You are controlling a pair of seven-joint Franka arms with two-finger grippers.
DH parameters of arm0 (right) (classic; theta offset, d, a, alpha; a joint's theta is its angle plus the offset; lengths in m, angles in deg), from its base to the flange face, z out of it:
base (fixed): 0 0 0 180
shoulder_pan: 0 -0.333 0 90
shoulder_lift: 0 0 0 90
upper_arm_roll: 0 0.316 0.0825 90
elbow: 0 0 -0.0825 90
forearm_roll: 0 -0.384 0 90
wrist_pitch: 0 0 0.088 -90
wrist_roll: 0 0.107 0 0
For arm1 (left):
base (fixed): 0 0 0 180
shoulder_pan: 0 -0.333 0 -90
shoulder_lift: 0 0 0 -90
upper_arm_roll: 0 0.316 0.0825 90
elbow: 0 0 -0.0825 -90
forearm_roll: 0 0.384 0 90
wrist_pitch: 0 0 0.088 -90
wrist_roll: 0 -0.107 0 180
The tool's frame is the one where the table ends.
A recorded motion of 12 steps. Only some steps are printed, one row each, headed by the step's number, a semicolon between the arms.
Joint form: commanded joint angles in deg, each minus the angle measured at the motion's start. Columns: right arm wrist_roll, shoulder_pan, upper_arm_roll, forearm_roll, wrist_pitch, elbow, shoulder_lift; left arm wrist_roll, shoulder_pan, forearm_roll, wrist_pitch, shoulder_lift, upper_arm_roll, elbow.
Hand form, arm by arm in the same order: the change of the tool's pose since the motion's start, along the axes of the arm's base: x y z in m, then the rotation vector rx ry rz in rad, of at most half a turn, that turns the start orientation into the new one. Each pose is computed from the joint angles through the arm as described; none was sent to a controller.
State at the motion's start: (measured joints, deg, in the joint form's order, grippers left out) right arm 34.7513 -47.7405 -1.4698 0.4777 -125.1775 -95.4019 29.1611; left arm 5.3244 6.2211 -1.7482 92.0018 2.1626 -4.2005 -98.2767
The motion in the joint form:
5: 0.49 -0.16 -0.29 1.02 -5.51 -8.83 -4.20; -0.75 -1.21 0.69 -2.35 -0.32 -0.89 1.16
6: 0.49 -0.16 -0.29 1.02 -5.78 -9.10 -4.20; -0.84 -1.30 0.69 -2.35 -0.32 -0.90 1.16
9: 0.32 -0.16 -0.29 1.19 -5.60 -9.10 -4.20; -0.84 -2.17 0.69 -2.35 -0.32 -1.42 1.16
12: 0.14 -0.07 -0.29 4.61 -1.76 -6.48 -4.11; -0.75 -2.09 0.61 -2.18 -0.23 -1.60 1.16
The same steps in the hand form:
5: -0.0188 -0.0229 -0.0115 0.0019 -0.0205 0.0010; -0.0011 0.0044 0.0032 0.0153 0.0237 -0.0096
6: -0.0193 -0.0235 -0.0131 0.0019 -0.0204 0.0011; -0.0009 0.0052 0.0032 0.0152 0.0237 -0.0098
9: -0.0195 -0.0238 -0.0134 -0.0021 -0.0199 0.0059; -0.0004 0.0083 0.0032 0.0154 0.0238 -0.0036
12: -0.0134 -0.0218 -0.0001 -0.0529 -0.0393 0.0414; -0.0009 0.0057 0.0043 0.0137 0.0195 -0.0064

